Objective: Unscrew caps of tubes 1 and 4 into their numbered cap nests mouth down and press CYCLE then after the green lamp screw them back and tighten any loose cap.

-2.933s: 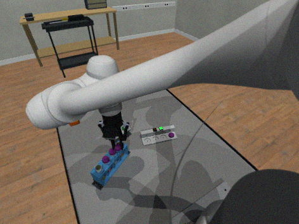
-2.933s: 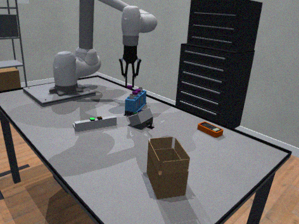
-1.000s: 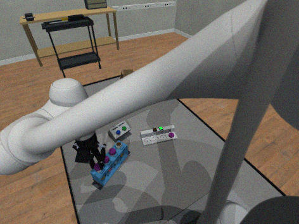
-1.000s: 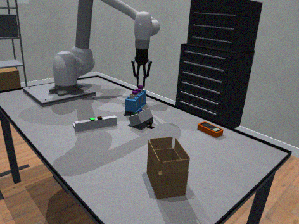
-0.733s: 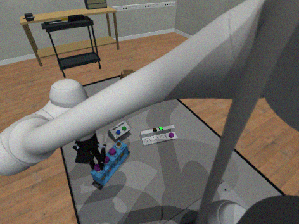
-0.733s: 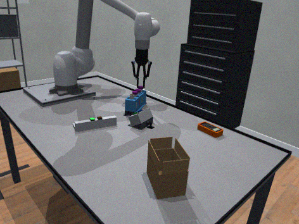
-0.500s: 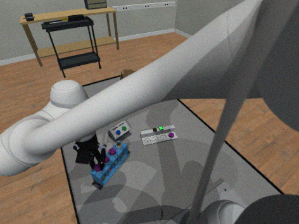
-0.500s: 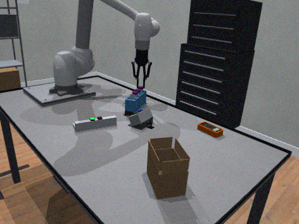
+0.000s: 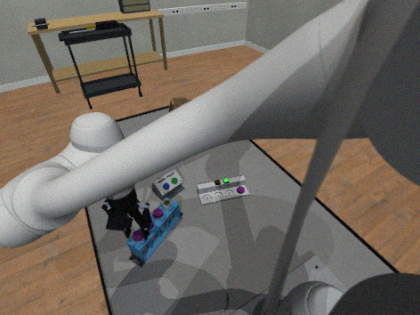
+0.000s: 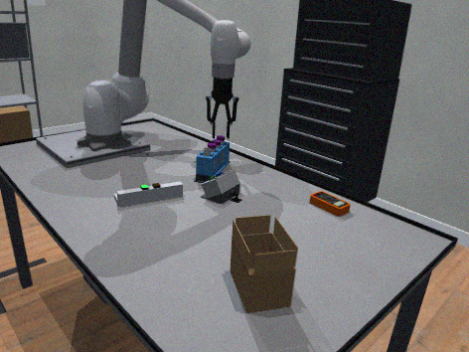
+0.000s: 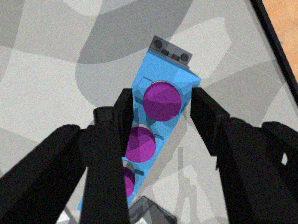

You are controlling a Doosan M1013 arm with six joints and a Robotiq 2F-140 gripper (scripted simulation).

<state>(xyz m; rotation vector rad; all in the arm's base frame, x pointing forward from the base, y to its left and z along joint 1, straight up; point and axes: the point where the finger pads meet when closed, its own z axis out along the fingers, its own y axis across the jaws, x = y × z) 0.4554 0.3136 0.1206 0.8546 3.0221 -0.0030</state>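
Now: hand 3 cm above the purple cap. From my hand the other things lie so: grey key housing 23 cm ahead, 19 cm to the right, 10 cm below; then green ready key 22 cm ahead, 21 cm to the right, 8 cm below; then blue cycle key 21 cm ahead, 17 cm to the right, 8 cm below.
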